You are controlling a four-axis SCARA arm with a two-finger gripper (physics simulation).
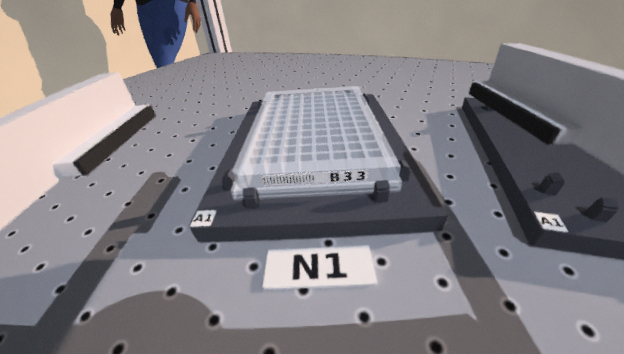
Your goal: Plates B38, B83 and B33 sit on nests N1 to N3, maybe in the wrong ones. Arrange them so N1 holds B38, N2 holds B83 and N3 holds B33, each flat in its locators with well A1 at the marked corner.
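Frame: origin at the arm's base, x ahead, y left, z up, level; metres.
Seen in the pictures: gripper, fingertip midpoint: (309, 77).
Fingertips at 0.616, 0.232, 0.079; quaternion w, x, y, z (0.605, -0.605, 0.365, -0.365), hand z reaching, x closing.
Offsets run from my fingertips to a thing's top centre, as dx, dy, dz. "pt": to the spot under its first point. Level surfaces: height alone.
A clear plate labelled B33 {+0.045, +0.023, -0.040} (320, 145) lies on the dark nest N1 {+0.045, +0.023, -0.044} (320, 219), between its small locator posts, and looks flat. Its barcode side faces the front, above the N1 label {pt -0.042, -0.022, -0.064} (320, 267). The nest's A1 tag {pt -0.047, +0.037, -0.054} (204, 218) is at its front left corner. Which corner of the plate is well A1 cannot be read. My gripper (309, 77) is open and empty, with one finger to the left of the plate and one to the right, both apart from it. Plates B38 and B83 and nests N2 and N3 do not show.
A second dark nest {+0.096, -0.151, -0.044} (505, 175) stands at the right, partly behind the right finger, with locator posts and its own A1 tag {pt +0.012, -0.110, -0.054} (551, 221). No plate shows on its visible part. A person (162, 30) stands beyond the perforated table {dz -0.066} (320, 67) at the back left.
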